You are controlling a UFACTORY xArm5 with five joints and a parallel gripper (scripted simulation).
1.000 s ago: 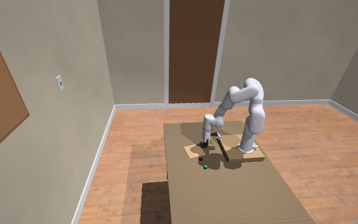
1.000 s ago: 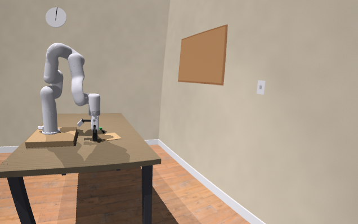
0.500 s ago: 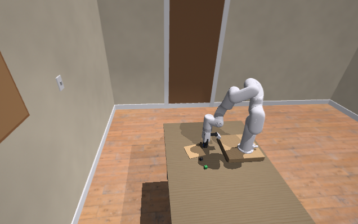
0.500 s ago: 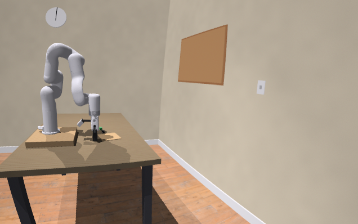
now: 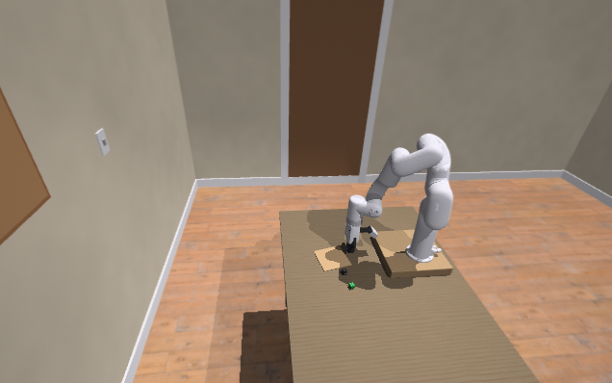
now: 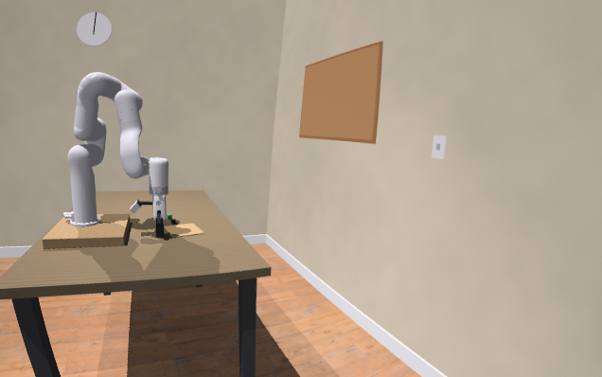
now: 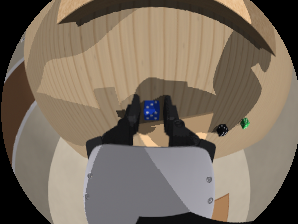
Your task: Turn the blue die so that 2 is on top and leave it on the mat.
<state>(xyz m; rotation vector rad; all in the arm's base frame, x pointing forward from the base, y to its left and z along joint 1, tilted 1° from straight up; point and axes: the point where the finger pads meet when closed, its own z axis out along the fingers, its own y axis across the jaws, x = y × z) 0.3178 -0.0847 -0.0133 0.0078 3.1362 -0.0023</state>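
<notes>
My gripper is now 1 cm short of the blue die and 1 cm above it. The rest, counted from my hand: green die (4 cm ahead, 24 cm to the left, 1 cm below); black die (6 cm ahead, 16 cm to the left, 1 cm below); tan mat (10 cm ahead, 5 cm to the left, 2 cm below).
</notes>
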